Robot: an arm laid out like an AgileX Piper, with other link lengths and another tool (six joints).
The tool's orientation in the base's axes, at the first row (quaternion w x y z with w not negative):
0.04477 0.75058 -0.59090 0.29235
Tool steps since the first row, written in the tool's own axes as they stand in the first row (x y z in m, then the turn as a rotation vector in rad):
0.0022 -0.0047 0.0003 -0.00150 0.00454 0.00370
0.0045 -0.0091 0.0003 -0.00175 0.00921 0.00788
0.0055 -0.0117 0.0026 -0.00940 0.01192 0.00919
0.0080 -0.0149 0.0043 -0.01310 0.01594 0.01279
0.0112 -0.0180 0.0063 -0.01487 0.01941 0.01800
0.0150 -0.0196 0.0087 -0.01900 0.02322 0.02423
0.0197 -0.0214 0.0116 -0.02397 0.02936 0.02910
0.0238 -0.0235 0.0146 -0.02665 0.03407 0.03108
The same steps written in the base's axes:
0.0047 -0.0006 0.0021 -0.00291 -0.00159 -0.00505
0.0090 -0.0013 0.0045 -0.00560 -0.00449 -0.00993
0.0124 -0.0023 0.0038 -0.00857 0.00075 -0.01552
0.0163 -0.0042 0.0045 -0.01133 0.00125 -0.02143
0.0203 -0.0069 0.0053 -0.01272 -0.00041 -0.02757
0.0232 -0.0107 0.0057 -0.01434 -0.00056 -0.03580
0.0266 -0.0154 0.0061 -0.01871 -0.00011 -0.04397
0.0302 -0.0195 0.0062 -0.02260 -0.00003 -0.04823

